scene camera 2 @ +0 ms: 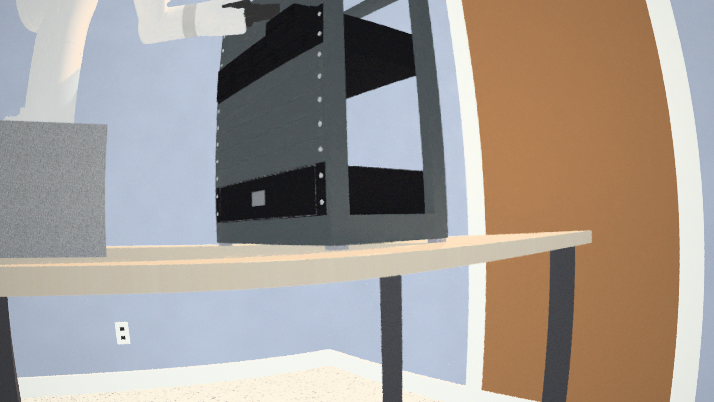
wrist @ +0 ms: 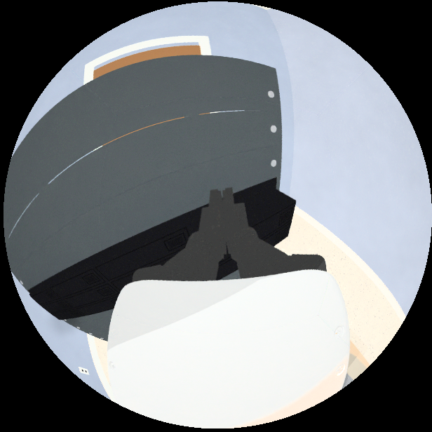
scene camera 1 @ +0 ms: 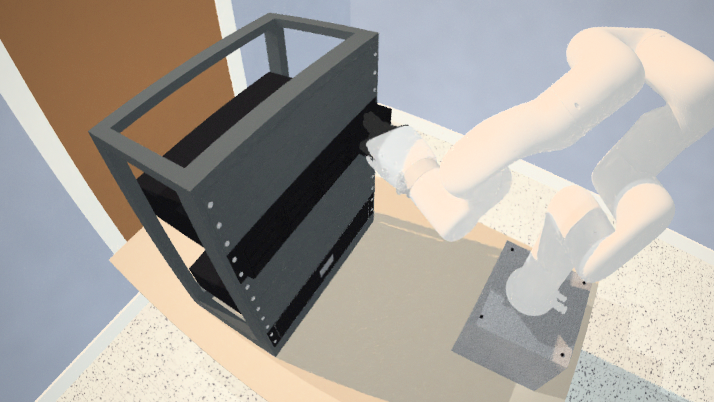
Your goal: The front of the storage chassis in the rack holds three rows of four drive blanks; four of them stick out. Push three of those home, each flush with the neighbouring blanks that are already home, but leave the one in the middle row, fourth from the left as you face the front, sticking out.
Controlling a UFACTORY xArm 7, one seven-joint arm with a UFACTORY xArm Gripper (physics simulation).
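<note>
The black storage chassis point(scene camera 1: 300, 205) point(scene camera 2: 250, 65) point(wrist: 135, 250) sits across the grey rack point(scene camera 1: 280, 105) point(scene camera 2: 336, 125). Faint outlines of drive blanks show on its dark front in the wrist view, one blank outline point(wrist: 176, 240) left of the fingers. Which blanks stick out is too dark to tell. My gripper point(scene camera 1: 368, 121) point(scene camera 2: 278, 11) point(wrist: 224, 203) is shut and empty. It is at the chassis's right part, as one faces the front. In the wrist view its tips overlap the chassis's upper edge and hide part of the front; contact cannot be told.
A grey panel point(scene camera 1: 285, 150) point(wrist: 150, 175) covers the rack front above the chassis. Another panel point(scene camera 1: 310, 235) point(scene camera 2: 270, 125) is below, above a lower black unit point(scene camera 2: 290, 194). The rack and my arm's grey base block point(scene camera 1: 500, 350) point(scene camera 2: 50, 190) stand on the table point(scene camera 1: 400, 300) point(scene camera 2: 250, 280).
</note>
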